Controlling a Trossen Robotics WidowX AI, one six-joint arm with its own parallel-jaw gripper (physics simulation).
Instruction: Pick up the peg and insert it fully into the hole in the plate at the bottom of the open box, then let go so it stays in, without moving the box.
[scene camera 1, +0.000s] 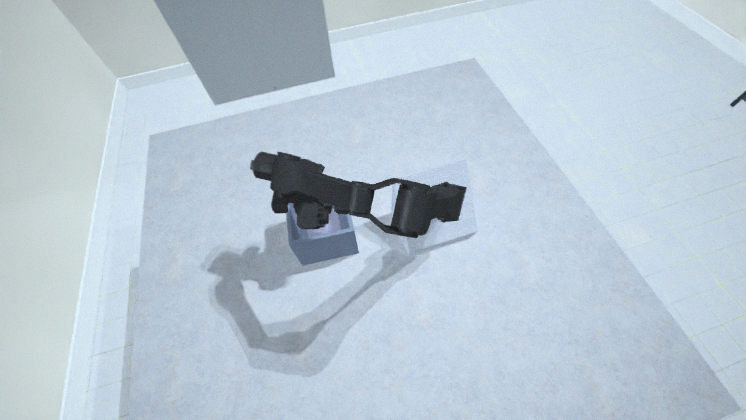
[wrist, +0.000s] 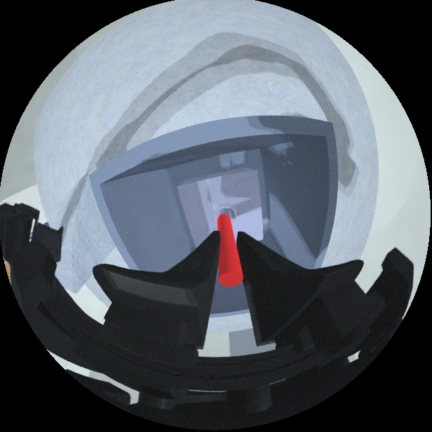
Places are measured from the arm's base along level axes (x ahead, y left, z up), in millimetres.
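Where they show: gripper, fingertip midpoint: (scene camera 1: 319, 216).
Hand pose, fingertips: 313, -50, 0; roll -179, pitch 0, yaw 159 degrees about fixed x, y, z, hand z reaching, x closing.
Note:
After its pixels a point has its place, as x, y, z.
A red peg (wrist: 230, 255) is held between the fingertips of my gripper (wrist: 227, 236), which is shut on it. The peg's far end points down into the open blue-grey box (wrist: 334, 165) (scene camera 1: 329, 249) {314, 22, -52}. The pale plate (wrist: 247, 187) lies at the bottom of the box. The hole (wrist: 227, 211) shows in part right at the peg's far end in the wrist view, partly covered by the peg. Whether the peg's tip touches the plate or has entered the hole cannot be told. In the scene view the gripper's body hides part of the box, and the peg does not show.
The box walls surround the fingers' working space. The arm (scene camera 1: 323, 193) {285, 88, 289} reaches over the box from its base on a pale slab (scene camera 1: 464, 208) {-62, 39, -35}. A grey panel (scene camera 1: 255, 46) stands beyond the grey mat's far edge (scene camera 1: 417, 83) {-189, -572, -117}. The arm's shadow falls across the mat.

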